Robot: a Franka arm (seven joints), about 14 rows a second.
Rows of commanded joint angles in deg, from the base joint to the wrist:
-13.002, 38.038, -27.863, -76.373, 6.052, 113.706, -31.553
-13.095, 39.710, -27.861, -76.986, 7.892, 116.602, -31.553
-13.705, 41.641, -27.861, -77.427, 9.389, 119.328, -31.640
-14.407, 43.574, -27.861, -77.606, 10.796, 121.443, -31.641
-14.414, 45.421, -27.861, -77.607, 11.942, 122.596, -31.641
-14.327, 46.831, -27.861, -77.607, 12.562, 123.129, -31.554
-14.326, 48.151, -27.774, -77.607, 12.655, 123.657, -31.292
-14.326, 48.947, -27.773, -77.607, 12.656, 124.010, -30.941
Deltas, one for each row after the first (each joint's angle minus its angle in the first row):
-0.093, 1.672, 0.002, -0.613, 1.840, 2.896, 0.000
-0.703, 3.603, 0.002, -1.054, 3.337, 5.622, -0.087
-1.405, 5.536, 0.002, -1.233, 4.744, 7.737, -0.088
-1.412, 7.383, 0.002, -1.234, 5.890, 8.890, -0.088
-1.325, 8.793, 0.002, -1.234, 6.510, 9.423, -0.001
-1.324, 10.113, 0.089, -1.234, 6.603, 9.951, 0.261
-1.324, 10.909, 0.090, -1.234, 6.604, 10.304, 0.612

